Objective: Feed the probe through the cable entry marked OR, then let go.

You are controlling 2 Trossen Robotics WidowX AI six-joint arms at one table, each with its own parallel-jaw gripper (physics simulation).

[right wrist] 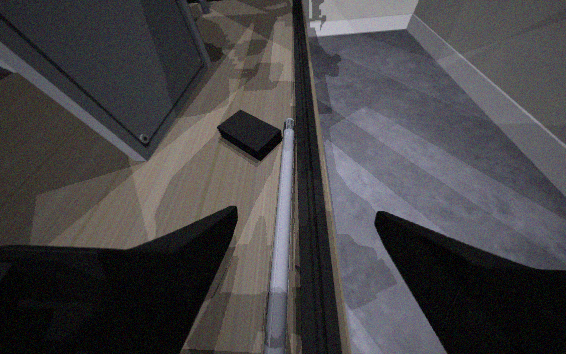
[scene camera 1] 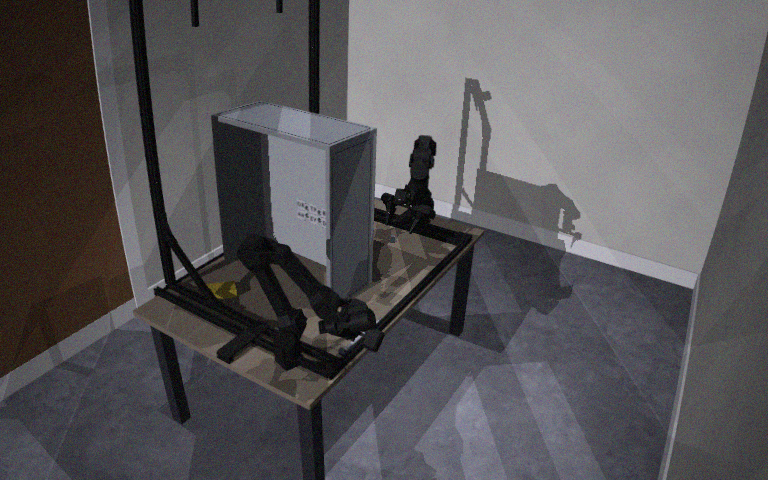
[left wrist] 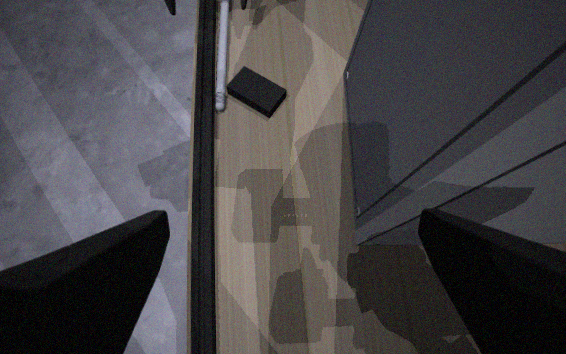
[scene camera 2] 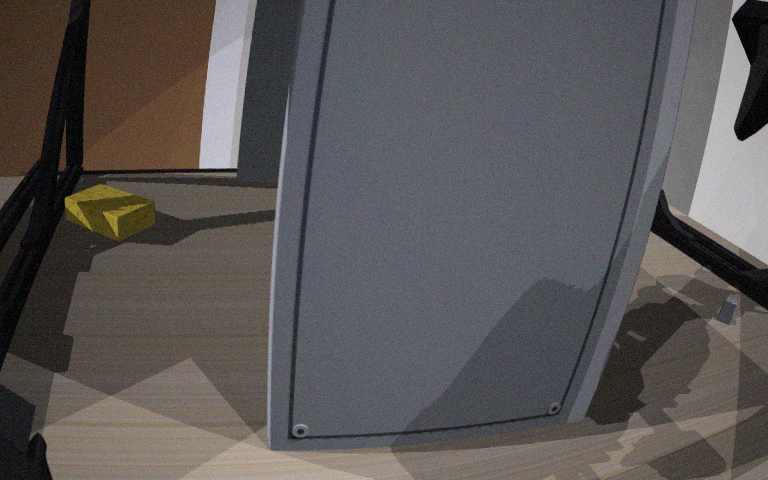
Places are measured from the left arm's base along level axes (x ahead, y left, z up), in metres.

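Pixels of known places: left gripper, between the fingertips: (scene camera 1: 398, 229) (left wrist: 296, 222); right gripper, between the fingertips: (right wrist: 305, 214) (scene camera 1: 363, 332) (left wrist: 208, 12); right arm's base, origin of its link: (scene camera 1: 289, 356).
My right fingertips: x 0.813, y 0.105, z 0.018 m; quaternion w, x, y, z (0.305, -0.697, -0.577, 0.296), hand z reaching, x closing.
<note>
For each thing: its top centre in the pictures, then the offset to it from my right fingertips.
- pale grey rod, centre of its top: (right wrist: 282, 193) (left wrist: 221, 30) (scene camera 1: 362, 330) 0.023 m back, 0.013 m right, 0.012 m down
- tall grey cabinet, centre of its top: (scene camera 1: 289, 120) 0.268 m back, 0.394 m right, 0.528 m up
- black block, centre of its top: (right wrist: 248, 128) (left wrist: 256, 88) 0.114 m back, 0.042 m right, 0.021 m down
- yellow block, centre of its top: (scene camera 2: 108, 199) (scene camera 1: 221, 287) 0.023 m back, 0.546 m right, 0.010 m down
- small grey piece, centre of its top: (scene camera 2: 731, 300) (scene camera 1: 392, 235) 0.633 m back, 0.161 m right, 0.010 m down
The probe, a pale grey rod (scene camera 1: 352, 344) (left wrist: 222, 55) (right wrist: 283, 210), lies along the inner side of the black rail. My right gripper (right wrist: 305, 214) (left wrist: 209, 7) is open above it, with the rod below and between the spread fingers, nothing gripped. My left gripper (left wrist: 296, 222) (scene camera 1: 400, 223) is open and empty, beyond the cabinet. The tall grey cabinet (scene camera 1: 350, 215) (scene camera 2: 453, 198) (left wrist: 425, 125) (right wrist: 125, 65) stands on the table. A panel of small marked cable entries (scene camera 1: 311, 212) shows inside it in scene camera 1. The marks are too small to read, so OR cannot be picked out.
A black block (left wrist: 256, 91) (right wrist: 250, 134) lies close beside the probe's far end. A yellow block (scene camera 1: 222, 290) (scene camera 2: 110, 212) lies left of the cabinet. A small grey piece (scene camera 1: 392, 239) (scene camera 2: 727, 310) stands beyond it. The black rail (left wrist: 204, 150) (right wrist: 310, 175) runs along the table edge.
</note>
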